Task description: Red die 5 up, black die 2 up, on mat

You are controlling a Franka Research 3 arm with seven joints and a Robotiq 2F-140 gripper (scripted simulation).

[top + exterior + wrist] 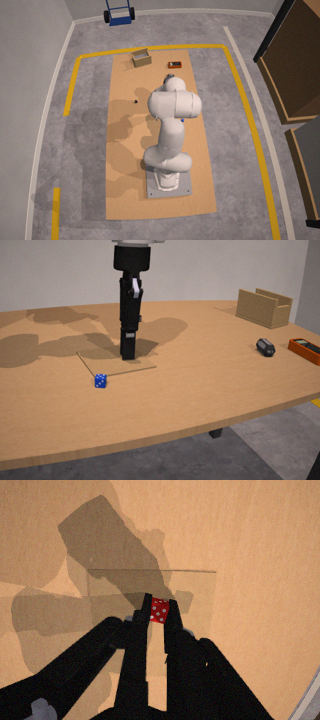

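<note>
The red die is 20 mm below my hand. Round my hand: thin tan mat: 30 mm behind, 40 mm below; black die: 120 mm ahead, 270 mm to the left, 30 mm below; blue die: 90 mm behind, 100 mm to the right, 30 mm below.
</note>
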